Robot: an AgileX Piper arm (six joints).
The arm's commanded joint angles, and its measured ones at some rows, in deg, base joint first. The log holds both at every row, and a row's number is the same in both.
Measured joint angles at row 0: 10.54 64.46 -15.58 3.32 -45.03 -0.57
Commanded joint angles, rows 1 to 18: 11.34 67.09 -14.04 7.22 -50.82 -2.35; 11.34 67.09 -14.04 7.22 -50.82 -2.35; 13.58 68.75 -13.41 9.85 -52.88 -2.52; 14.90 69.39 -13.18 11.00 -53.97 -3.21; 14.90 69.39 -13.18 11.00 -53.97 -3.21; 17.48 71.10 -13.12 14.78 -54.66 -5.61; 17.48 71.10 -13.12 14.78 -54.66 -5.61; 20.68 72.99 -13.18 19.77 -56.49 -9.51; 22.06 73.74 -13.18 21.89 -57.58 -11.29; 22.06 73.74 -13.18 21.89 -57.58 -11.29; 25.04 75.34 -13.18 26.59 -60.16 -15.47; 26.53 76.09 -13.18 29.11 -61.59 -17.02; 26.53 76.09 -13.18 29.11 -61.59 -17.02; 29.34 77.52 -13.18 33.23 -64.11 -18.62; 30.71 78.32 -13.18 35.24 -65.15 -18.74; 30.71 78.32 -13.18 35.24 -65.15 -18.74; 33.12 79.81 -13.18 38.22 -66.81 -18.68; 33.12 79.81 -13.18 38.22 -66.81 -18.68
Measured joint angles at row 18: 30.14 78.15 -13.24 33.35 -63.25 -17.02
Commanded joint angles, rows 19 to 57: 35.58 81.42 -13.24 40.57 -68.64 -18.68; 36.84 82.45 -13.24 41.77 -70.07 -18.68; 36.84 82.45 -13.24 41.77 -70.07 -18.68; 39.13 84.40 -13.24 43.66 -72.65 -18.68; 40.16 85.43 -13.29 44.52 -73.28 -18.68; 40.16 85.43 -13.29 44.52 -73.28 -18.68; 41.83 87.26 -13.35 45.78 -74.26 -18.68; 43.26 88.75 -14.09 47.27 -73.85 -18.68; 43.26 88.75 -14.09 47.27 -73.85 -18.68; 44.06 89.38 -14.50 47.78 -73.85 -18.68; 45.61 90.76 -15.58 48.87 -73.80 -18.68; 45.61 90.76 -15.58 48.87 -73.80 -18.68; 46.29 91.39 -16.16 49.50 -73.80 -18.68; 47.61 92.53 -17.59 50.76 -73.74 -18.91; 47.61 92.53 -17.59 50.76 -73.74 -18.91; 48.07 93.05 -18.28 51.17 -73.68 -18.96; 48.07 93.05 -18.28 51.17 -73.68 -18.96; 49.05 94.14 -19.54 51.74 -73.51 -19.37; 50.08 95.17 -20.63 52.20 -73.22 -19.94; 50.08 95.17 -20.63 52.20 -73.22 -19.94; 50.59 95.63 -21.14 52.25 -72.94 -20.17; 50.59 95.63 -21.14 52.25 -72.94 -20.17; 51.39 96.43 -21.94 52.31 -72.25 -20.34; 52.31 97.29 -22.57 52.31 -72.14 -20.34; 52.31 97.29 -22.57 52.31 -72.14 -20.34; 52.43 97.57 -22.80 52.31 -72.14 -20.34; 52.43 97.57 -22.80 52.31 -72.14 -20.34; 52.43 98.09 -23.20 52.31 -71.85 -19.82; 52.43 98.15 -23.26 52.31 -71.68 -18.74; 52.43 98.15 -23.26 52.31 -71.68 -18.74; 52.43 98.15 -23.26 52.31 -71.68 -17.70; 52.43 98.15 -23.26 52.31 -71.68 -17.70; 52.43 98.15 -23.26 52.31 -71.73 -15.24; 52.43 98.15 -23.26 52.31 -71.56 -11.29; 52.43 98.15 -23.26 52.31 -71.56 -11.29; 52.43 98.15 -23.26 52.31 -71.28 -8.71; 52.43 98.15 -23.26 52.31 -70.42 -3.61; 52.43 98.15 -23.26 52.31 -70.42 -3.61; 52.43 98.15 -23.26 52.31 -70.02 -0.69
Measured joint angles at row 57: 52.08 98.03 -22.69 52.48 -69.16 -5.50
